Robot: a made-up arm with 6 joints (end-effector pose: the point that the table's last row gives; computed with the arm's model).
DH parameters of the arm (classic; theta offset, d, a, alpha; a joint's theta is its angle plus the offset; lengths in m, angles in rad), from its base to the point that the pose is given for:
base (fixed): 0.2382 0 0.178 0
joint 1: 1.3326 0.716 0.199 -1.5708
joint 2: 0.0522 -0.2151 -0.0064 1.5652
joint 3: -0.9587 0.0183 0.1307 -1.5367
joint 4: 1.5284 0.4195 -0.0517 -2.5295
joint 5: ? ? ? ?
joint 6: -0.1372 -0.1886 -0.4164 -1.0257
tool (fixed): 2.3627 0.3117 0 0
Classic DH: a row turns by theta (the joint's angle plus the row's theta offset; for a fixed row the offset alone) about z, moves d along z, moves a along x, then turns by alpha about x.
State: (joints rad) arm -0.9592 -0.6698 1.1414 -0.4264 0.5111 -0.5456
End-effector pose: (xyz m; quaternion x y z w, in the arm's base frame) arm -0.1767 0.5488 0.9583 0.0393 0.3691 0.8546 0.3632
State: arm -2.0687 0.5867 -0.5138 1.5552 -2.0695 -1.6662
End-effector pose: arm 0.7344 -0.8121 0.3070 -0.1359 0.4669 -0.5121 0.7081
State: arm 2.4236 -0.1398 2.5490 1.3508 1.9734 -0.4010
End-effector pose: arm 0.4904 0.6757 0.6583 0.4805 0.6992 0.2231 0.4800
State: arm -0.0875 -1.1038 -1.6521 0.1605 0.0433 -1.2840
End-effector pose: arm 1.2256 0.2475 0.7715 -0.9215 -0.2550 -0.1328 0.2612
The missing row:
joint 5: -0.0207 0.062 -0.068 -1.5708
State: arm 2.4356 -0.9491 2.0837 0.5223 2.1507 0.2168
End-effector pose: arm 0.3098 0.2709 0.0474 0.0031 0.8110 0.0015 0.5851
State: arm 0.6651 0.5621 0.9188 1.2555 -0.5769 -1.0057
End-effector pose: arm -0.4881 -0.0248 0.4239 -0.0699 0.6869 -0.7069 0.1538
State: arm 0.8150 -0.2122 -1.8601 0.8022 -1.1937 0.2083
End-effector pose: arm 0.8799 0.3493 0.5185 -0.9177 0.2098 -0.1002 0.3222
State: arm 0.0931 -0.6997 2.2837 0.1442 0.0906 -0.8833
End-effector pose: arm -0.1163 -0.4086 0.4060 0.6552 -0.5885 -0.4697 0.0608
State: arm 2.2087 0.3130 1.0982 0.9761 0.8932 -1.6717
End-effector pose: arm 0.2252 -0.3535 0.3731 -0.9331 0.0276 0.2728 0.2328
